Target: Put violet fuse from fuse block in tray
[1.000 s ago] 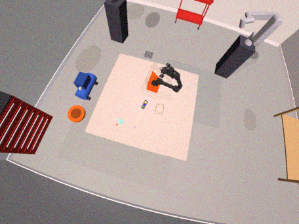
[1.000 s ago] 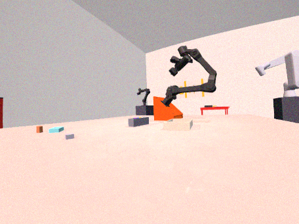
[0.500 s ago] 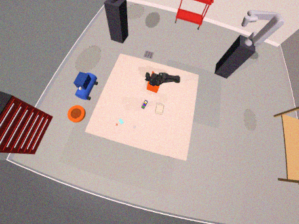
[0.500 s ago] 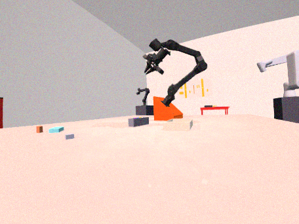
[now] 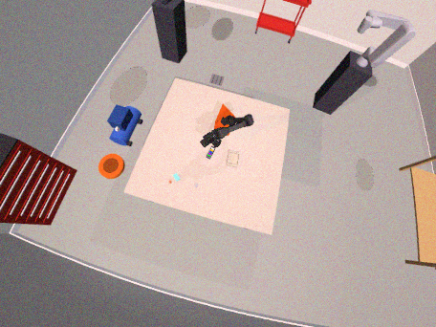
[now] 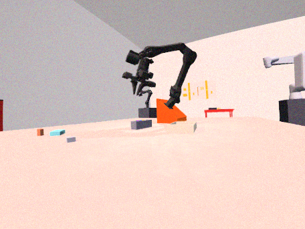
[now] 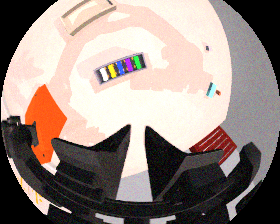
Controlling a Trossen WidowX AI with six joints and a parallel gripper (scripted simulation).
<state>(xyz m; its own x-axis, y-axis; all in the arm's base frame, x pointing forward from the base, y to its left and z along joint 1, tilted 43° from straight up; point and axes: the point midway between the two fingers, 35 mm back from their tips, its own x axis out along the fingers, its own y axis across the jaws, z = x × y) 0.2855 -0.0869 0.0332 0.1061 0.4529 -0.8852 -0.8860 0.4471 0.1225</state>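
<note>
My gripper tip is now 15 cm above the violet fuse, 5 cm to the right of it and 3 cm short of it. From my gripper tip the other things lie so: cyan block: 33 cm ahead, 17 cm below, 14 cm to the right; then beige tray: 26 cm to the left, 17 cm below, 2 cm behind; then grey piece: 34 cm ahead, 17 cm below, 4 cm to the left.
</note>
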